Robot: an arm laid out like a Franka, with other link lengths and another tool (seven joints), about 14 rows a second.
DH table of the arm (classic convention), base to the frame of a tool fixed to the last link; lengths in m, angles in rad. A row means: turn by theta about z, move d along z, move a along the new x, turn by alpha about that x. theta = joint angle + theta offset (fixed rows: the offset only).
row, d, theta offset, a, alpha
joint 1, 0.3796, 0, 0, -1.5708
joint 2, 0, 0, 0, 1.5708
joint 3, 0.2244, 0, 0.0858, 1.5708
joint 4, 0, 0, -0.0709, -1.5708
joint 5, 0.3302, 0, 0, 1.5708
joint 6, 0, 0, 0.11, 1.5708
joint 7, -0.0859, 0.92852, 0.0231, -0.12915
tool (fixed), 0.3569, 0, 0, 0
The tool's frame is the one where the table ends.
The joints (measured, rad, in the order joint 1, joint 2, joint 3, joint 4, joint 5, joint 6, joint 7), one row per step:
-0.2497 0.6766 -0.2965 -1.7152 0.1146 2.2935 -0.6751
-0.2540 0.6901 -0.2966 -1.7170 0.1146 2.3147 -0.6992
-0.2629 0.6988 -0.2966 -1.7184 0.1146 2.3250 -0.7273
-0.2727 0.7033 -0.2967 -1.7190 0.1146 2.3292 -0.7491
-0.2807 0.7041 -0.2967 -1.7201 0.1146 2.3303 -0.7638
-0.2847 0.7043 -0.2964 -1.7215 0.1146 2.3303 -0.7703
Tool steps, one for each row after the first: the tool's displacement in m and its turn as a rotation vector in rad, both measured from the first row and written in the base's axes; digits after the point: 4 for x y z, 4 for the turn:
-0.0005 -0.0040 -0.0059 -0.0046 -0.0018 0.0214
-0.0034 -0.0091 -0.0102 -0.0042 0.0009 0.0413
-0.0068 -0.0142 -0.0125 -0.0026 0.0035 0.0534
-0.0095 -0.0180 -0.0133 -0.0008 0.0052 0.0599
-0.0113 -0.0195 -0.0140 0.0008 0.0069 0.0623

